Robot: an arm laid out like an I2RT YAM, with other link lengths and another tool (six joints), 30 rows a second.
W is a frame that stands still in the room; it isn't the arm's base.
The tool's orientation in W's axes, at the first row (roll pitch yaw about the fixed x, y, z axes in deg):
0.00 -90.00 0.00
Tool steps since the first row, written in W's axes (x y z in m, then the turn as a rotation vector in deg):
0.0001 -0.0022 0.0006 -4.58 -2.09 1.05
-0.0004 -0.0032 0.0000 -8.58 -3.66 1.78
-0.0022 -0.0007 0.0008 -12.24 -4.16 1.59
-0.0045 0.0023 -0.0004 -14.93 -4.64 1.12
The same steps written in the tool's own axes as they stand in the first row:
0.0006 -0.0022 -0.0001 1.05 -2.09 4.58
0.0000 -0.0032 0.0004 1.78 -3.66 8.58
0.0008 -0.0007 0.0022 1.59 -4.16 12.24
-0.0004 0.0023 0.0045 1.12 -4.64 14.93

